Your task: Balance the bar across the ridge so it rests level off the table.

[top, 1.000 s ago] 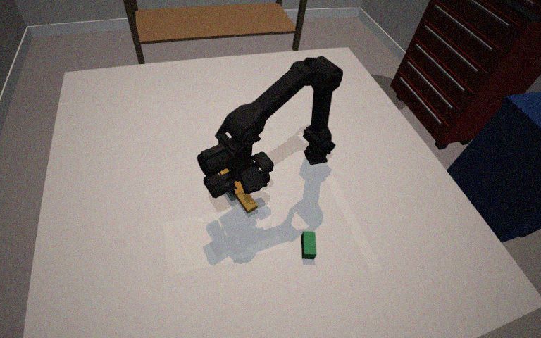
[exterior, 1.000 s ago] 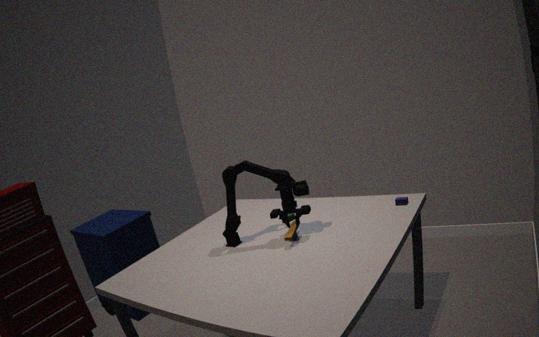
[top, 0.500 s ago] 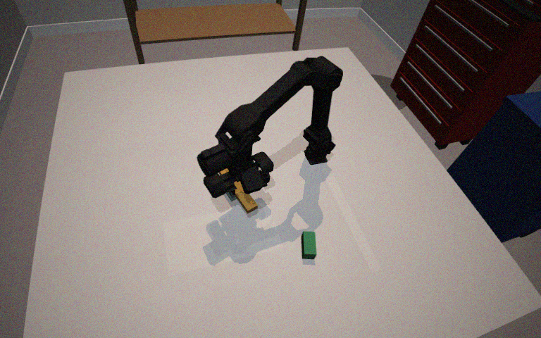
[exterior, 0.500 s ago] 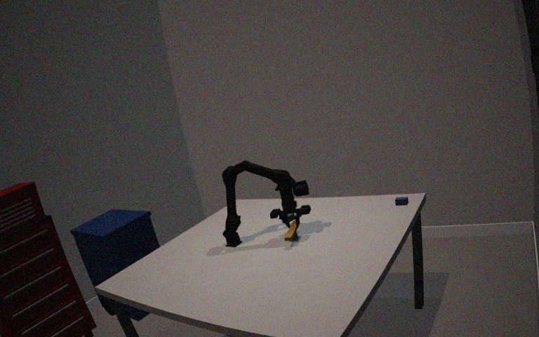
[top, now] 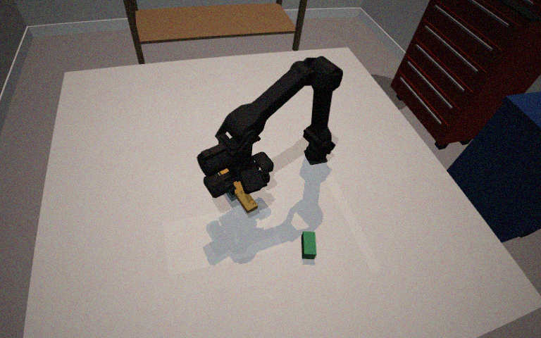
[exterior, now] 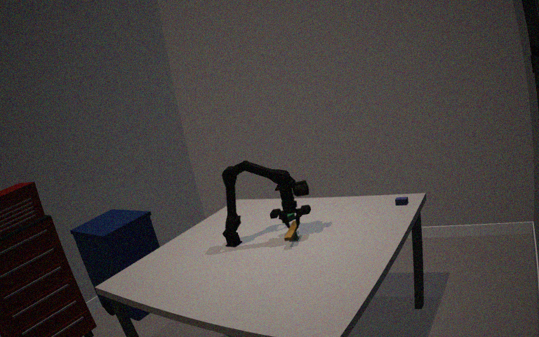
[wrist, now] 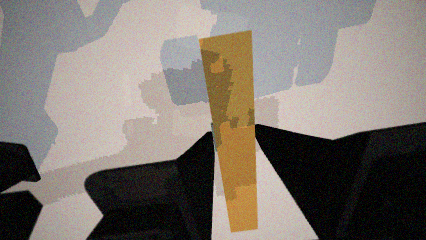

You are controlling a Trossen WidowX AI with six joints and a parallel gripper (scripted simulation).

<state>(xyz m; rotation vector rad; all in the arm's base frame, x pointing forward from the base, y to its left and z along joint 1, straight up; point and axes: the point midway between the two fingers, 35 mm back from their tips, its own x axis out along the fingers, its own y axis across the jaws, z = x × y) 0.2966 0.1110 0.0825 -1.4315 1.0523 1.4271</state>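
The bar lies 3 cm to the right of my gripper tip and 1 cm ahead of it. Round my gripper tip: blue block (44 cm ahead, 39 cm to the left, 3 cm below); then green block (20 cm to the left, 15 cm behind, 3 cm below).
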